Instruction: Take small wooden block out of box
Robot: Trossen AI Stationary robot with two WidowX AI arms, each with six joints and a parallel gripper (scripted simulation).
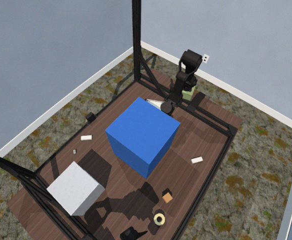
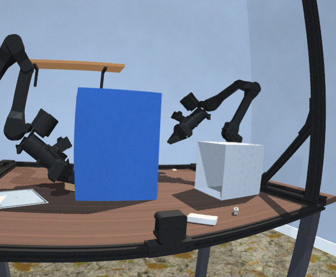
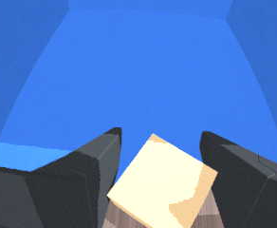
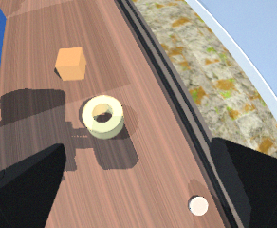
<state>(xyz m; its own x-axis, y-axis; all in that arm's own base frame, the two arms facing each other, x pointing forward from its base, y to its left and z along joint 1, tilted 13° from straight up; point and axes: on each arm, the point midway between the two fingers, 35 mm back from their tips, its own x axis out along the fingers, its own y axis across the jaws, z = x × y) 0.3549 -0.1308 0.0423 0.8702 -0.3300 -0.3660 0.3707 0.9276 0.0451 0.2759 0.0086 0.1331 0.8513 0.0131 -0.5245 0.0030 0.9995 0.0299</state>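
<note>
My left gripper is now 170 mm to the right of the marked square, 60 mm past it and 40 mm above it.
</note>
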